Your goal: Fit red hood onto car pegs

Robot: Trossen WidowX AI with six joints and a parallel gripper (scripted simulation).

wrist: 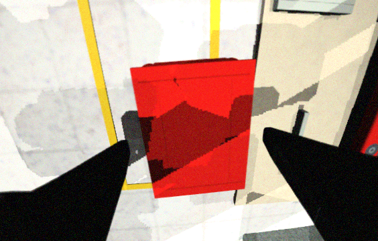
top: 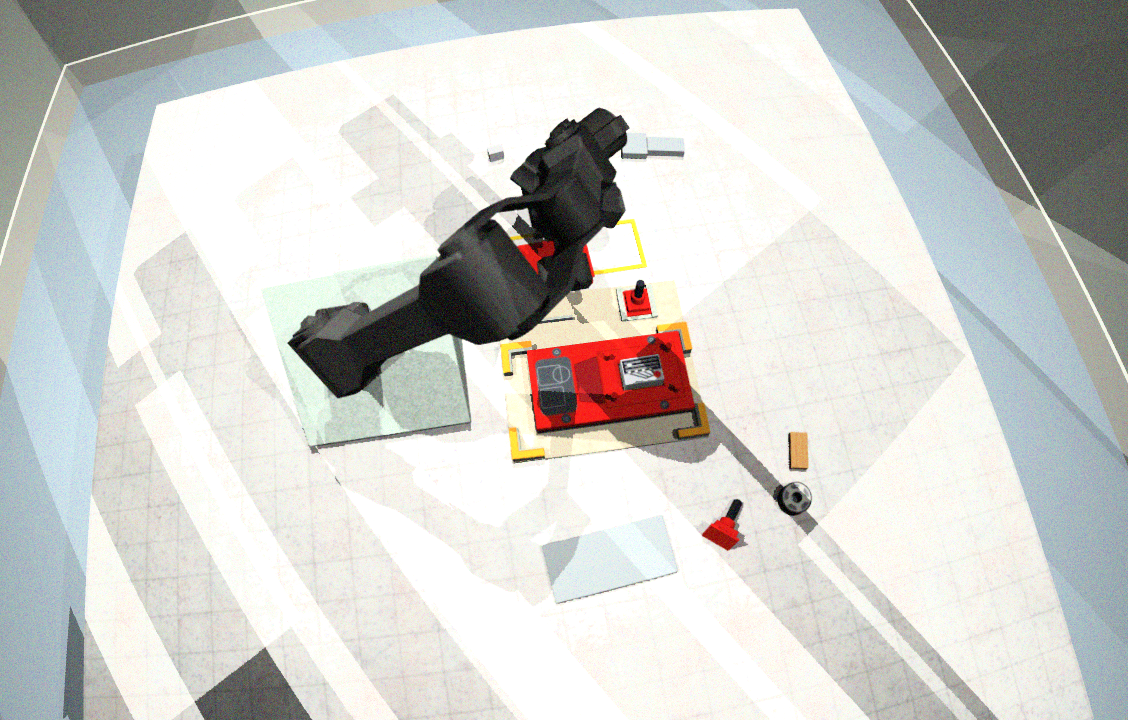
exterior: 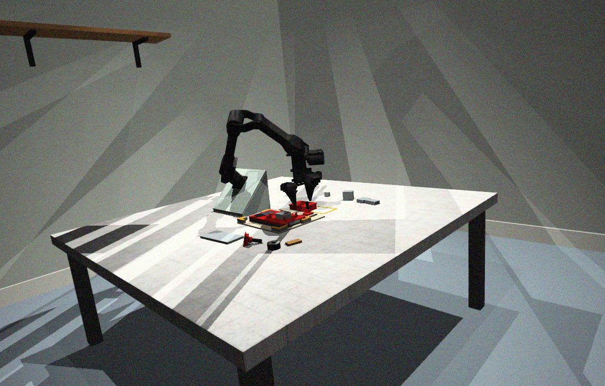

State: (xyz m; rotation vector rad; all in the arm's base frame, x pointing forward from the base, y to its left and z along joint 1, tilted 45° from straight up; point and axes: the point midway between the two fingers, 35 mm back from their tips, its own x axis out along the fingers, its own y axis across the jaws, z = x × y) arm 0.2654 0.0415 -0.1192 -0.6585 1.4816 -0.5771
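Right now the red hood is 10 mm below my gripper tip. The rest, counted from my gripper tip: grey engine block 180 mm to the right, 80 mm ahead; wooden block 310 mm to the right, 270 mm ahead, 20 mm below.
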